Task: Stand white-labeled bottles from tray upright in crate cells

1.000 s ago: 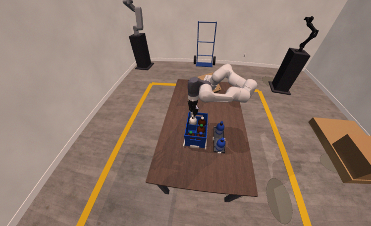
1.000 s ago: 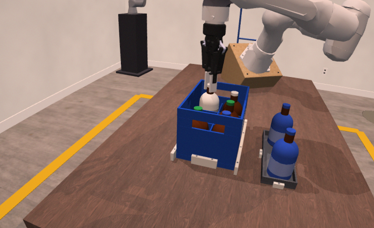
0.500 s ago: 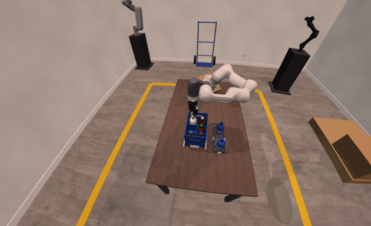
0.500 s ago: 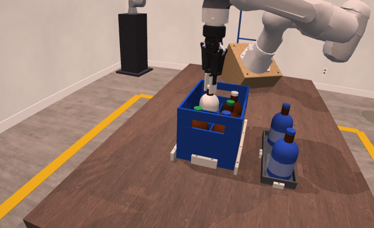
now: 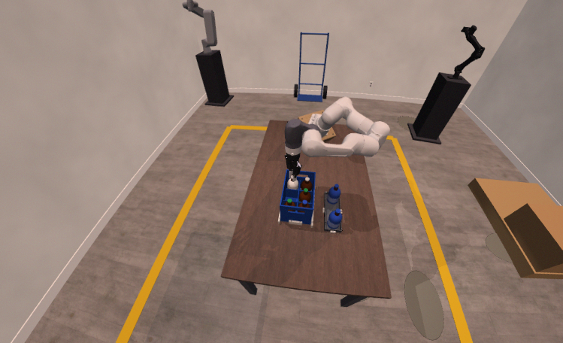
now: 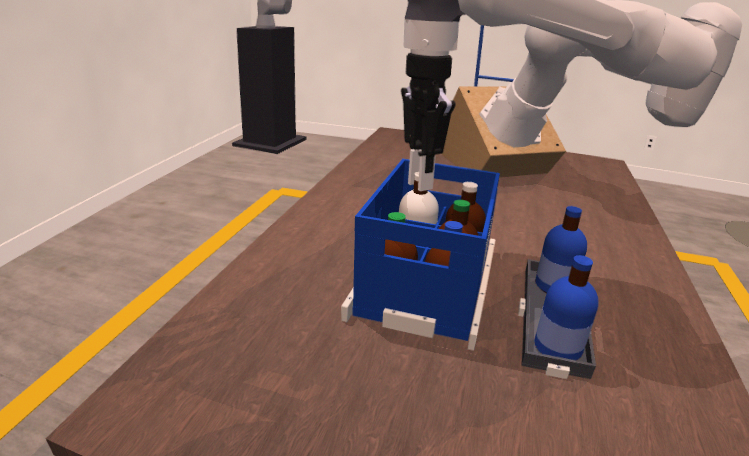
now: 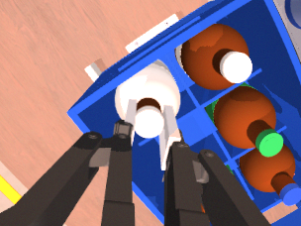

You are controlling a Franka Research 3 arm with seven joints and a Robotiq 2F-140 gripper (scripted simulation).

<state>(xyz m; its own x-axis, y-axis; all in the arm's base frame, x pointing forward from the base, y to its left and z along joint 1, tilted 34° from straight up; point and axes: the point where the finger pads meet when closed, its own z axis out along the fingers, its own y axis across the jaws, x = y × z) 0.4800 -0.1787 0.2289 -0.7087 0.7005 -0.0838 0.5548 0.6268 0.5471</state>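
My hand is 9 cm above the white-labeled bottle. Round my hand: blue-labeled bottle 29 cm to the left, 18 cm ahead, 9 cm below; blue crate 9 cm below, 8 cm ahead, 5 cm to the left.
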